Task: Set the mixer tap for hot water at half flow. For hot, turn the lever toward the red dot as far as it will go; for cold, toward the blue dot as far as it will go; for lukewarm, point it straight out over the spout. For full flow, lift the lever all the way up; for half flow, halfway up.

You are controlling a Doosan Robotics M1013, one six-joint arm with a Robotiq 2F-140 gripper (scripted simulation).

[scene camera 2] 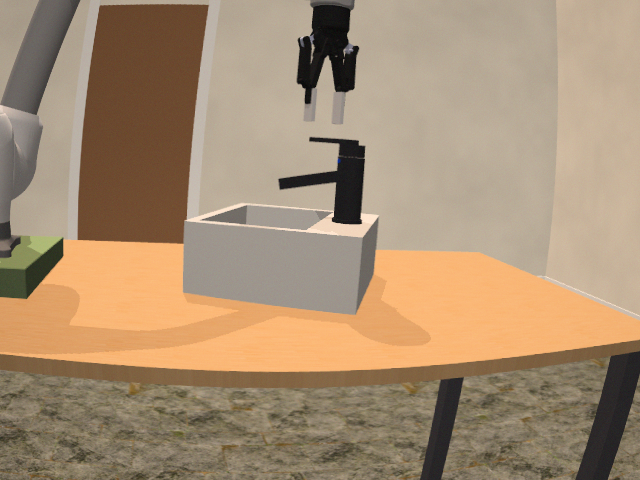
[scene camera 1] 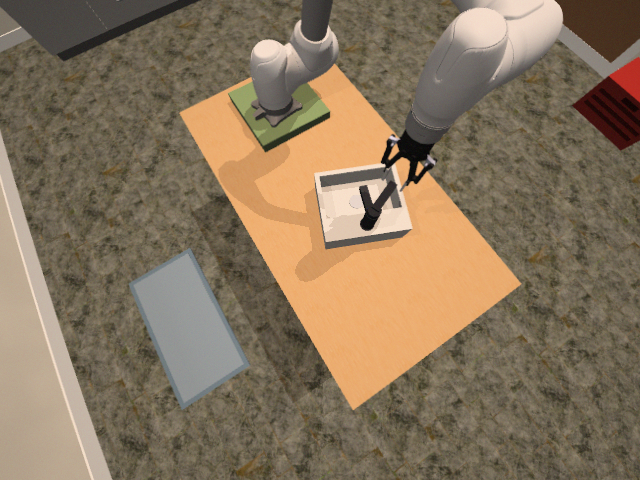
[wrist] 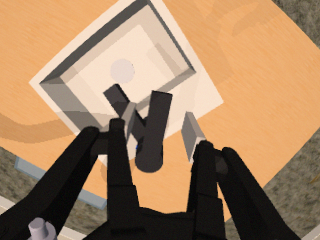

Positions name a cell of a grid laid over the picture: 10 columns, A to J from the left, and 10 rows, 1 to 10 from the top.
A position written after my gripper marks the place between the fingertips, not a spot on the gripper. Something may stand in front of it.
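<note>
My own gripper (scene camera 2: F3) (scene camera 1: G4) (wrist: E5) is visible to me from the scene cameras and in the wrist view. The same views give me a white basin (scene camera 2: F6) (scene camera 1: F5) (wrist: E3), and in the wrist view I can see a lever (wrist: F5).
</note>
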